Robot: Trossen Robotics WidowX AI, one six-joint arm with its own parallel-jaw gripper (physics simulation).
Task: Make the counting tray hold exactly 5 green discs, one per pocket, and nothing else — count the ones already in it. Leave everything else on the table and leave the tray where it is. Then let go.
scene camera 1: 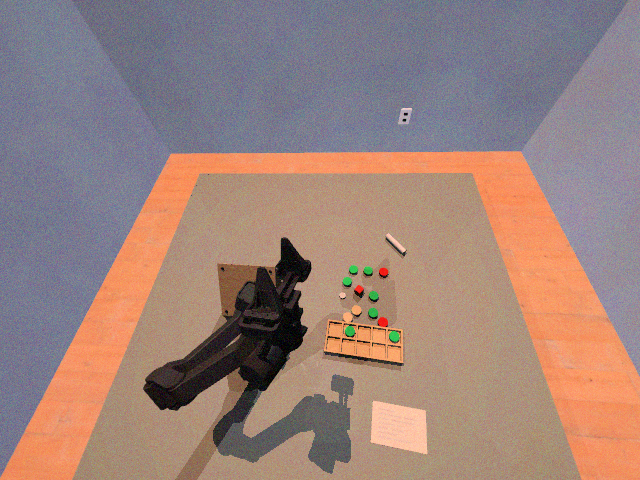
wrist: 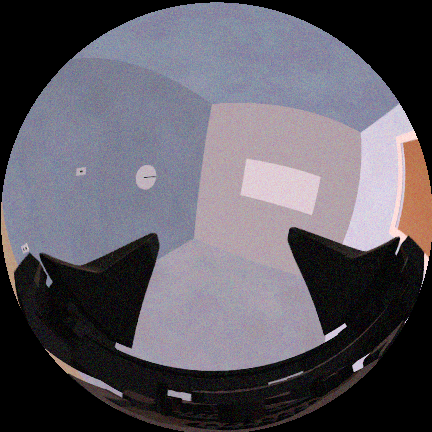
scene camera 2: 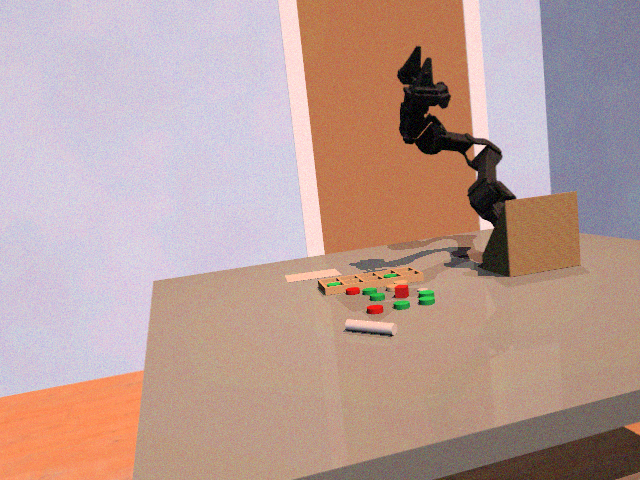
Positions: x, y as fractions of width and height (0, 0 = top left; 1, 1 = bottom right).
Observation:
My gripper (scene camera 1: 0.43, 0.52) is open and holds nothing. Also in view: a wooden counting tray (scene camera 1: 0.58, 0.71).
The wooden counting tray also shows in scene camera 2 (scene camera 2: 0.58, 0.58). My gripper also shows in the wrist view (wrist: 0.52, 0.55) and in scene camera 2 (scene camera 2: 0.66, 0.11). The wrist view does not show the wooden counting tray: it is out of frame.

